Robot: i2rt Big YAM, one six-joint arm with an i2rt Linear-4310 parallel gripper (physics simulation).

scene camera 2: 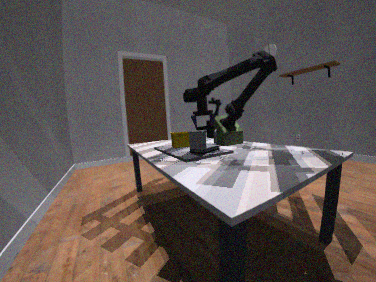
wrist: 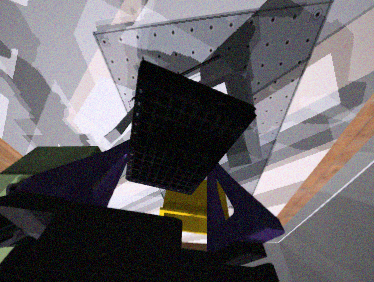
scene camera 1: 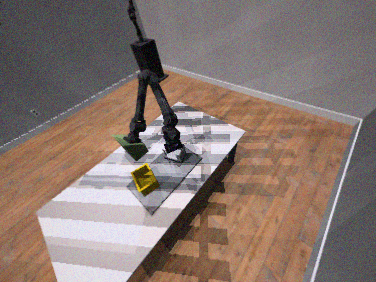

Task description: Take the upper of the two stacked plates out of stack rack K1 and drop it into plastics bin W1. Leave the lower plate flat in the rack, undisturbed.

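Places are measured from the arm's base along level axes (x ahead, y left, z up), in metres.
Where they show: gripper, fingertip midpoint: (wrist: 173, 153) (scene camera 1: 172, 146); arm's base, link origin: (scene camera 2: 227, 125) (scene camera 1: 132, 140).
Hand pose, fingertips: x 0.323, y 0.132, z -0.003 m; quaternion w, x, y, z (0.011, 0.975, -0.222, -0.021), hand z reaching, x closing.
Note:
Each offset is from my fingertips to the top centre of the thing. Level surfaces: height alone.
My gripper (scene camera 1: 172, 146) (scene camera 2: 203, 123) (wrist: 173, 153) is shut on a black plate @[dx +0.005, dy +0.009, dz +0.014 m] (wrist: 185, 125), which shows dark and gridded between the purple fingers in the wrist view. The gripper is raised above stack rack K1. The grey rack (scene camera 1: 175, 155) (scene camera 2: 198, 142) stands on the board; in the wrist view the held plate largely hides that area. The lower plate cannot be made out clearly; dark slabs show low at the rack in scene camera 2. The yellow open-topped bin W1 @[dx -0.020, dy -0.286, dz -0.029 m] (scene camera 1: 145, 180) (scene camera 2: 180, 139) (wrist: 187, 221) stands on the same board, apart from the gripper.
The perforated grey board @[dx +0.026, dy -0.152, dz -0.128 m] (scene camera 1: 152, 205) (scene camera 2: 187, 158) (wrist: 295, 32) lies on the table @[dz -0.141 m] (scene camera 1: 95, 215) (scene camera 2: 225, 200). A green wedge-shaped base (scene camera 1: 131, 147) (scene camera 2: 230, 137) stands beside it under the arm. The table's long edge runs close to the rack.

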